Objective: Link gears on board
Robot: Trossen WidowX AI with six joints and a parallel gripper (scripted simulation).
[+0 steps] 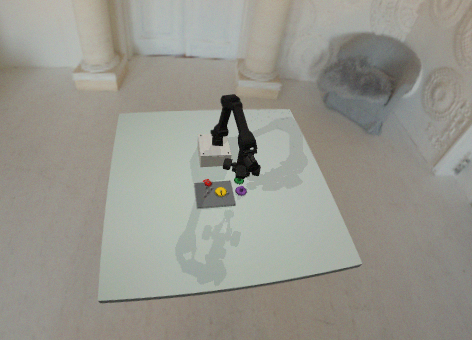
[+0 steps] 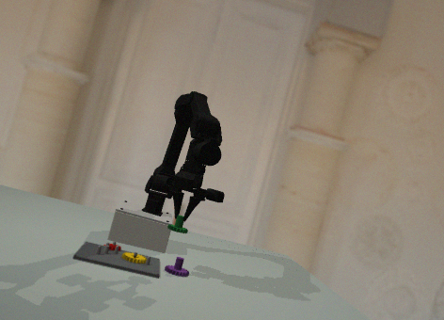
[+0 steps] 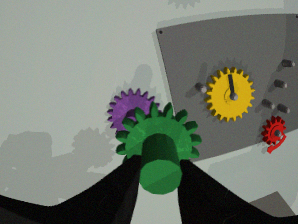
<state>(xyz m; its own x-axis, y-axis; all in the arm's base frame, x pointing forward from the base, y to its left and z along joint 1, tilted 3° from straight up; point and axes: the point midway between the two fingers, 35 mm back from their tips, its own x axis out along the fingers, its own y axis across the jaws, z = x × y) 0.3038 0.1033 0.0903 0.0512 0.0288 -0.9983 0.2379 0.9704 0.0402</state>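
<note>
Now: gripper tip 160 mm to the left of the red gear, 120 mm above it and 60 mm past it. Also, from my gripper tip: green gear 10 mm below; yellow gear 120 mm below, 90 mm to the right; purple gear 120 mm below, 30 mm to the left, 10 mm behind.
</note>
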